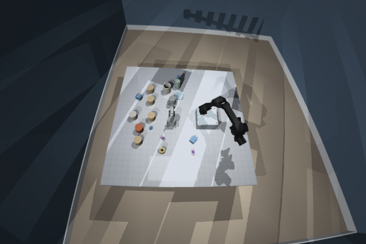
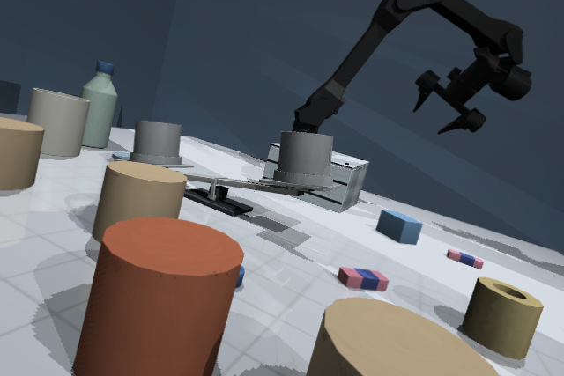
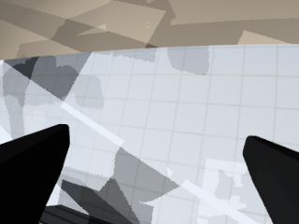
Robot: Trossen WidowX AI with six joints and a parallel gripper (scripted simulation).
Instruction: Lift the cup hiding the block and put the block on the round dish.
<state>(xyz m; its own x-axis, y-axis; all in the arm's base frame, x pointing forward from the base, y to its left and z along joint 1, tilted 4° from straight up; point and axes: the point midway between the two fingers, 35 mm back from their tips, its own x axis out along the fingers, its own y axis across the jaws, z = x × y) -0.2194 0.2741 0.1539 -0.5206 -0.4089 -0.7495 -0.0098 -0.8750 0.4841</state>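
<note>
Right now my gripper tip is 50 cm short of the dark grey block, 43 cm to the left of it and 21 cm above it. Round my gripper tip: small balance 52 cm ahead, 30 cm to the right, 22 cm below; dark cup 53 cm ahead, 16 cm to the right, 14 cm below; yellow ring 63 cm ahead, 6 cm to the left, 22 cm below.
</note>
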